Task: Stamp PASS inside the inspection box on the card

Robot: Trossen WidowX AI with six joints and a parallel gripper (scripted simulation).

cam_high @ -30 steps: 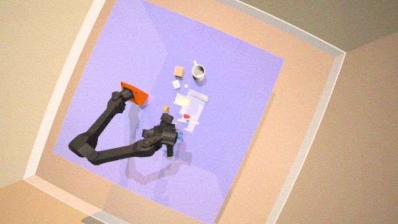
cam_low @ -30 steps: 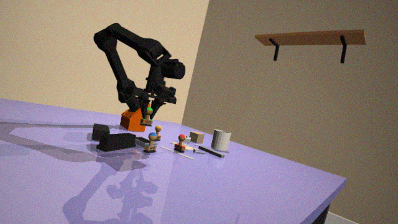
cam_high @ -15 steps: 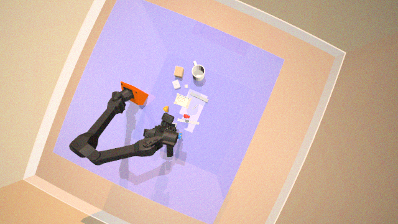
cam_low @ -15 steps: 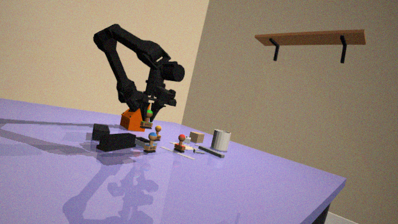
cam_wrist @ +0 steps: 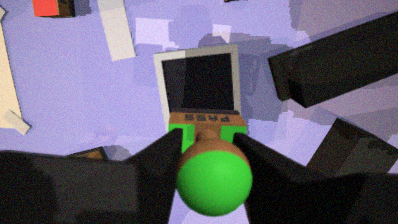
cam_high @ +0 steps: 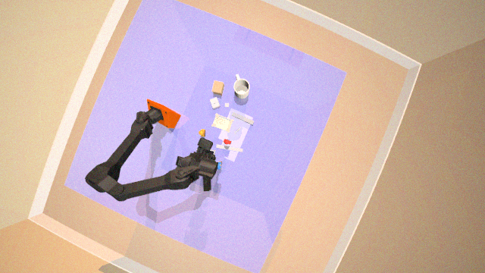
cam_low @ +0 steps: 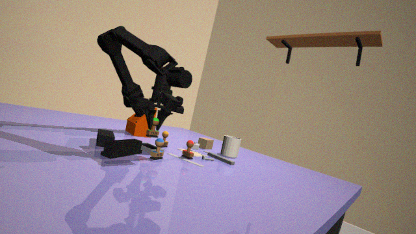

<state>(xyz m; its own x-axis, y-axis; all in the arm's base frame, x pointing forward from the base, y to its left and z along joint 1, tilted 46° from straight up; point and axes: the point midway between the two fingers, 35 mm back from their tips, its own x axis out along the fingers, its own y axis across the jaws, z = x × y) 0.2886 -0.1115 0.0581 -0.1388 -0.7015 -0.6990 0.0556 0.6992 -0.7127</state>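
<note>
Now: gripper tip 7 cm above the ink pad. The rest, counted from my gripper tip: blue stamp: 9 cm ahead, 3 cm to the right, 5 cm below; green stamp: right at my gripper tip; orange-knobbed stamp: 6 cm behind, 10 cm to the left, 5 cm below.
</note>
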